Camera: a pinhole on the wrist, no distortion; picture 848 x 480 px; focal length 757.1 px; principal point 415.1 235.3 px. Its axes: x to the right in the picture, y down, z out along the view. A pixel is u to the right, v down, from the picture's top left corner.
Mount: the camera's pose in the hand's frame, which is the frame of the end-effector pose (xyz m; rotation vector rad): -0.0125 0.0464 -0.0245 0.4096 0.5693 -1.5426
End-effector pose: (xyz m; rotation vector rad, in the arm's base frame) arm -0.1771 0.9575 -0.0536 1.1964 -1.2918 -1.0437
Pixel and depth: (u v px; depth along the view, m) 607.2 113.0 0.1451
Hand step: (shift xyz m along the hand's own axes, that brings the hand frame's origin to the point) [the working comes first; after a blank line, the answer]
In the camera's frame: 0.0368 -0.0234 0.1451

-0.0254 -0.0682 0.0737
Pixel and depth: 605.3 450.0 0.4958
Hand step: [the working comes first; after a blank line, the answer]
In the camera's frame: 0.1246 0.1406 0.4958

0.1629 -0.3436 0.2890
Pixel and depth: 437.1 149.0 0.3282
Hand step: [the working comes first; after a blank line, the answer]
In the camera's frame: 0.0095 -0.0374 0.3282

-0.0220 -0.1530 0.2389
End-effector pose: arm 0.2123 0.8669 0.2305 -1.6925 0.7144 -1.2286
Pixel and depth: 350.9 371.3 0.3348
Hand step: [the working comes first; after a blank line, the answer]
In the camera's frame: -0.0284 0.0601 0.3348

0.0778 -0.1257 0.2561
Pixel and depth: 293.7 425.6 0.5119
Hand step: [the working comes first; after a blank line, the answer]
In the camera's frame: -0.0821 0.1287 0.5119

0.1643 -0.1852 0.4232
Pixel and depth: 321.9 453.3 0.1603
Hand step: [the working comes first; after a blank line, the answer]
In the camera's frame: -0.0197 0.0462 0.1603

0.0484 -0.0309 0.1116
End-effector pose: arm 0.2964 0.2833 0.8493 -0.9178 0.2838 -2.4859
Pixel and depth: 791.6 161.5 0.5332
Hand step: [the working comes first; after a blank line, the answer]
In the camera's frame: 0.2652 -0.0520 0.5332

-0.0336 -0.4802 0.2575
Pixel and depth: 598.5 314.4 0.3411
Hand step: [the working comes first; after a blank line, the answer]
In the camera's frame: 0.0826 0.0356 0.3411

0.0476 -0.2196 0.1993
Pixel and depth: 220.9 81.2 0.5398
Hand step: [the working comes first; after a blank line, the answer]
In the camera's frame: -0.1385 -0.1099 0.5398

-0.0673 -0.1565 0.5032
